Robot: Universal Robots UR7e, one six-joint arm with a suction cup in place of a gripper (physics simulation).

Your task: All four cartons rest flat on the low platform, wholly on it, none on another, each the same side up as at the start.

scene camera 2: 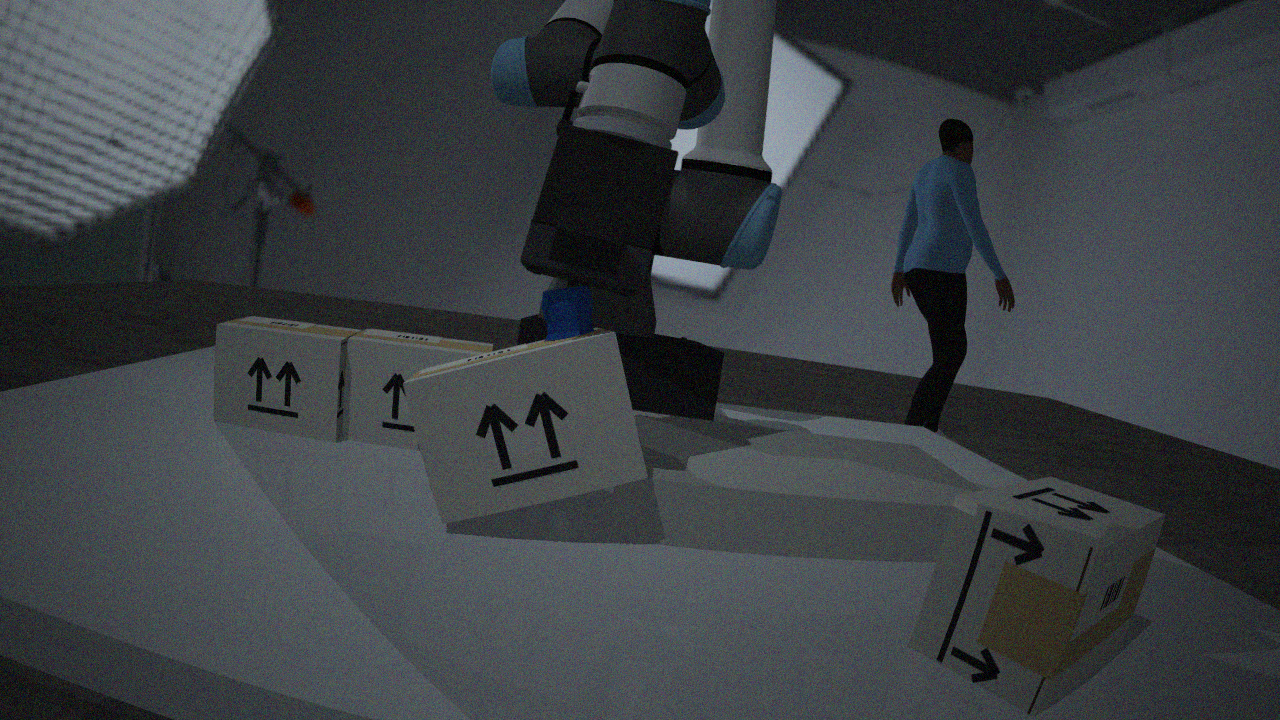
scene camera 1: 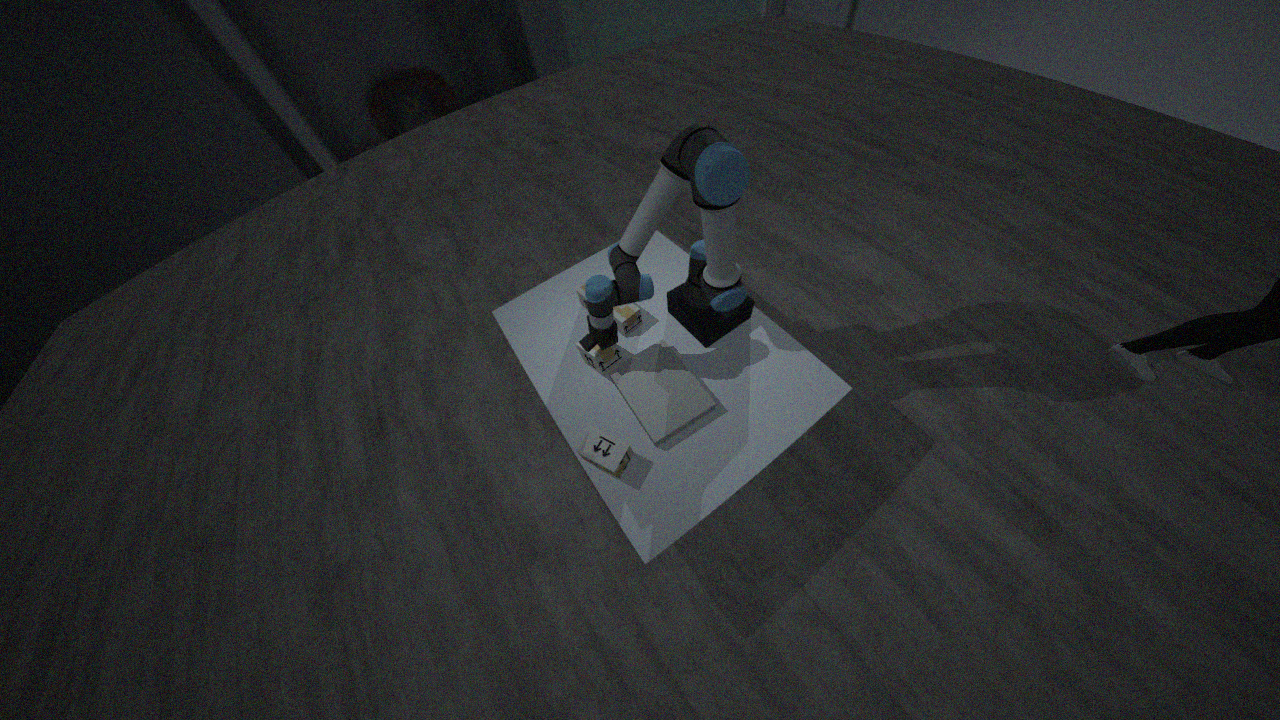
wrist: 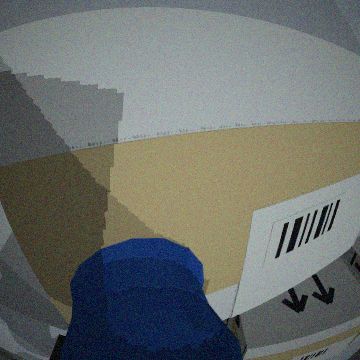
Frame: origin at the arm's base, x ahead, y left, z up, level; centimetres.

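Seen in the pictures: end effector, tool point: (wrist: 156, 270); arm's base, origin of the base link: (scene camera 2: 595, 327) (scene camera 1: 702, 293).
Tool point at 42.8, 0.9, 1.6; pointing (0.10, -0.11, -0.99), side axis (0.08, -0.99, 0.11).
Offsets run from my tool point to a thing's top centre, as dx, dy, dz. Level surfaces: height alone.
My suction cup (scene camera 2: 569, 315) (wrist: 140, 295) is on top of a white carton with tan tape @(+2.2, -2.0, +2.0) (scene camera 1: 601, 357) (scene camera 2: 537, 438) (wrist: 200, 185). This carton is tilted, its left end lower in scene camera 2, at the near-left end of the low platform @(-8.9, +20.8, -7.4) (scene camera 1: 666, 398) (scene camera 2: 805, 516); whether it touches the platform or table is unclear. A second carton @(+17.7, +31.2, -2.8) (scene camera 1: 606, 452) (scene camera 2: 1042, 582) lies off the platform on the white surface, tipped over, its arrows pointing sideways. Two more cartons, one @(-13.9, -15.1, -2.8) (scene camera 1: 629, 318) (scene camera 2: 384, 380) beside the other @(-9.5, -28.5, -2.8) (scene camera 1: 582, 294) (scene camera 2: 281, 380), stand upright off the platform, arrows up.
The arm's black base block (scene camera 1: 709, 311) (scene camera 2: 675, 376) stands behind the platform. The white surface @(dz -12.3) (scene camera 1: 662, 528) (scene camera 2: 537, 626) has its edges at the dark floor. A person (scene camera 2: 944, 214) stands beyond it at the right. A large lamp panel (scene camera 2: 116, 98) shows at upper left in scene camera 2.
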